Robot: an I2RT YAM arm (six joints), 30 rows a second.
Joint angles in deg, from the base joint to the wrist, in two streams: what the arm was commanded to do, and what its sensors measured. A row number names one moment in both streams.
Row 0, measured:
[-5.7 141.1 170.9 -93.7 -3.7 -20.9]
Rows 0 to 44, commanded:
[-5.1 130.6 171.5 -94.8 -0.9 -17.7]
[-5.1 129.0 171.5 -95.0 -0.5 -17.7]
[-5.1 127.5 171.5 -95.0 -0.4 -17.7]
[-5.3 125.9 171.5 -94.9 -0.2 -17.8]
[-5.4 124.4 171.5 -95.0 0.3 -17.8]
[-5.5 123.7 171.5 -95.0 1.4 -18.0]
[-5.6 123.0 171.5 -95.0 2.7 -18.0]
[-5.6 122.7 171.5 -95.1 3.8 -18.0]
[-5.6 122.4 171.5 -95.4 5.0 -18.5]
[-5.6 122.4 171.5 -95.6 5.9 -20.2]
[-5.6 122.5 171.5 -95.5 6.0 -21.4]
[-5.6 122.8 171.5 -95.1 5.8 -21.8]
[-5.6 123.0 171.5 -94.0 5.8 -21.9]
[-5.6 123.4 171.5 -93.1 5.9 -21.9]
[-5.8 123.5 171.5 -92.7 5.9 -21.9]
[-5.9 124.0 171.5 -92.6 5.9 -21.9]
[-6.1 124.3 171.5 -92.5 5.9 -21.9]
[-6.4 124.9 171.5 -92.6 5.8 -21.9]
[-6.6 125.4 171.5 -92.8 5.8 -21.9]
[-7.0 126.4 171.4 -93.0 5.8 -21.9]
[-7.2 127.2 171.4 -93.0 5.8 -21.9]
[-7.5 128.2 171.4 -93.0 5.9 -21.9]
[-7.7 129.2 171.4 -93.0 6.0 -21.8]
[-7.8 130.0 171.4 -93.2 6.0 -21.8]
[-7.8 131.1 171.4 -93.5 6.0 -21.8]
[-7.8 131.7 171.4 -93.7 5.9 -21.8]
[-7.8 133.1 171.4 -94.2 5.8 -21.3]
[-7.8 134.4 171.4 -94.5 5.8 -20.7]
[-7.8 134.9 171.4 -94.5 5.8 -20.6]
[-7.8 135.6 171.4 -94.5 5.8 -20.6]
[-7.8 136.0 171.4 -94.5 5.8 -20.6]
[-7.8 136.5 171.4 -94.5 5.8 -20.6]
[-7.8 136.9 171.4 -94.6 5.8 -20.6]
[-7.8 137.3 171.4 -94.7 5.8 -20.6]
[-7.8 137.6 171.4 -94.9 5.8 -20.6]
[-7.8 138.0 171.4 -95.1 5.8 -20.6]
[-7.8 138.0 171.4 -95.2 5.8 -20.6]
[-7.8 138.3 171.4 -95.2 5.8 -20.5]
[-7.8 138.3 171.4 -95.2 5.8 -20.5]
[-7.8 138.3 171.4 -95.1 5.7 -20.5]
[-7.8 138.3 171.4 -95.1 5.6 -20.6]
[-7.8 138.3 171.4 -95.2 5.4 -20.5]
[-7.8 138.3 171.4 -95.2 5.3 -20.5]
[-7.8 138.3 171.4 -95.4 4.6 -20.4]
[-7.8 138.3 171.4 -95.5 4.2 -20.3]
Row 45, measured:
[-7.8 137.4 171.1 -95.2 5.3 -21.0]
